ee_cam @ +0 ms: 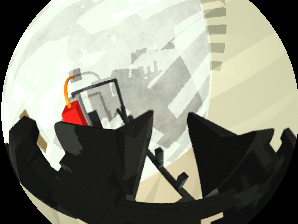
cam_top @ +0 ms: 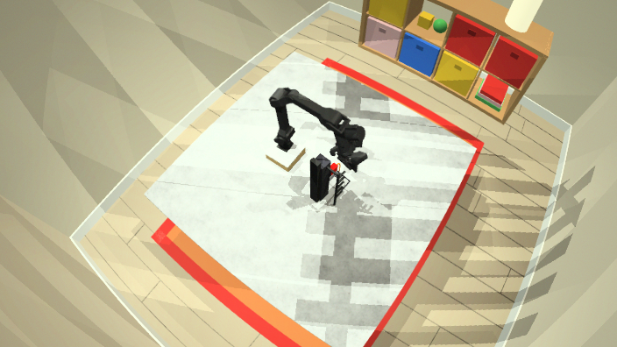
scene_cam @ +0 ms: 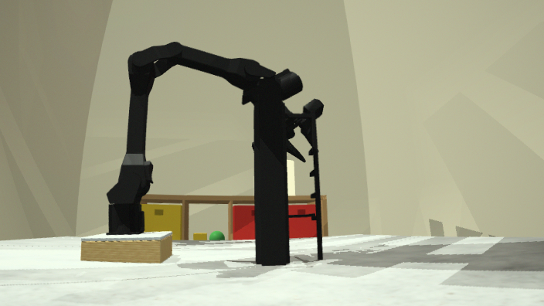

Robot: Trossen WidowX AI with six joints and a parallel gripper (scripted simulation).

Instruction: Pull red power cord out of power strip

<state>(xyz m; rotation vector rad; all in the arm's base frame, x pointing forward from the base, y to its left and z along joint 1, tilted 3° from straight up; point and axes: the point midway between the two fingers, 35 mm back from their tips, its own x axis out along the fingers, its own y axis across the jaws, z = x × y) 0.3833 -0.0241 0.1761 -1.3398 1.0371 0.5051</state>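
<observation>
The red plug is 100 mm behind my gripper tip, 10 mm to the right of it and 80 mm below it.
</observation>
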